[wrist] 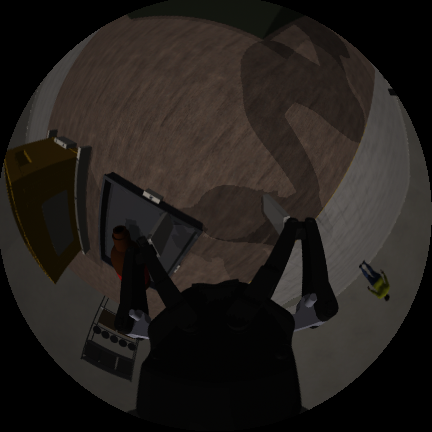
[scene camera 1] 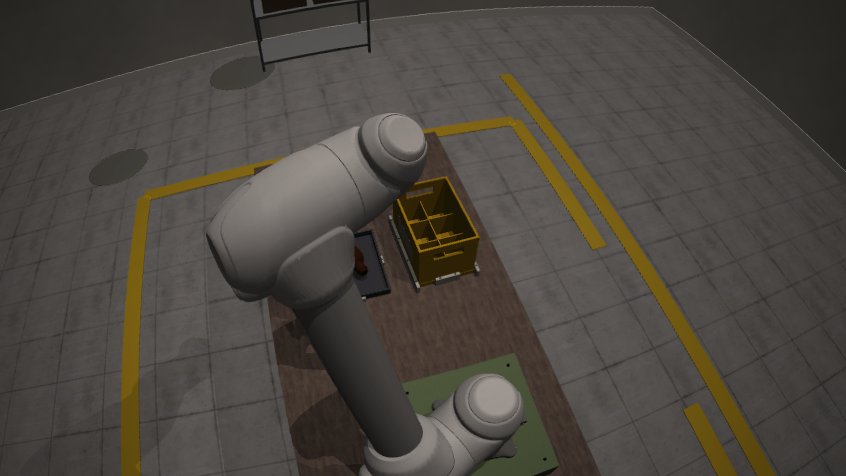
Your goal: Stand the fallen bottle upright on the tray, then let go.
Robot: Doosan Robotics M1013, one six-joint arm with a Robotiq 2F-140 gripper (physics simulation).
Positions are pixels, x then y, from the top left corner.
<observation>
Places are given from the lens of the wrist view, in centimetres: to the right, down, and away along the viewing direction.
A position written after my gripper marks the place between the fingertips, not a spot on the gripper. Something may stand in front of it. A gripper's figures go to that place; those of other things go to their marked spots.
my gripper (wrist: 215, 211): 0, 0, 19
brown bottle (wrist: 120, 235): -15, 4, 18
</observation>
